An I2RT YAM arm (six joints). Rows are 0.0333 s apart.
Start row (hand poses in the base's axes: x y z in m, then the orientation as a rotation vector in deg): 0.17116, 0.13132, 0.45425, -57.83, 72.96, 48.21
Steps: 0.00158, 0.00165, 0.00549, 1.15, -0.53, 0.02; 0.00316, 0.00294, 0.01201, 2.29, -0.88, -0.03; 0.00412, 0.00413, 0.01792, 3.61, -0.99, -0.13; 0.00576, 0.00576, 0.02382, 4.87, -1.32, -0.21; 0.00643, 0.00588, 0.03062, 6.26, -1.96, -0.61; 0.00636, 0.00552, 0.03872, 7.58, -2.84, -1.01; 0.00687, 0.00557, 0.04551, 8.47, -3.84, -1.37; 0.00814, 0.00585, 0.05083, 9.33, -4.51, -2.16; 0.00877, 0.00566, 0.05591, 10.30, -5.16, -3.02; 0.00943, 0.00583, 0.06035, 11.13, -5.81, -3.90; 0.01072, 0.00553, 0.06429, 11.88, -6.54, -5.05; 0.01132, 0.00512, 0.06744, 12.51, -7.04, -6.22; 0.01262, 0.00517, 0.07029, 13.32, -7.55, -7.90; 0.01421, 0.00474, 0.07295, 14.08, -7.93, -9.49
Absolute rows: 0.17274, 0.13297, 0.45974, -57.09, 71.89, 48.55; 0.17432, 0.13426, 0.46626, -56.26, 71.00, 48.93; 0.17528, 0.13545, 0.47217, -55.17, 70.24, 49.52; 0.17692, 0.13708, 0.47807, -54.22, 69.31, 49.94; 0.17759, 0.13720, 0.48487, -53.03, 68.19, 50.00; 0.17752, 0.13684, 0.49297, -51.97, 66.90, 49.87; 0.17803, 0.13689, 0.49976, -51.32, 65.73, 49.47; 0.17930, 0.13717, 0.50508, -50.29, 65.02, 48.92; 0.17993, 0.13698, 0.51016, -49.13, 64.30, 48.39; 0.18059, 0.13715, 0.51460, -48.06, 63.66, 47.78; 0.18188, 0.13685, 0.51854, -46.90, 63.10, 46.87; 0.18248, 0.13644, 0.52169, -45.75, 62.80, 46.02; 0.18378, 0.13649, 0.52454, -44.11, 62.57, 44.87; 0.18537, 0.13606, 0.52720, -42.55, 62.44, 43.85
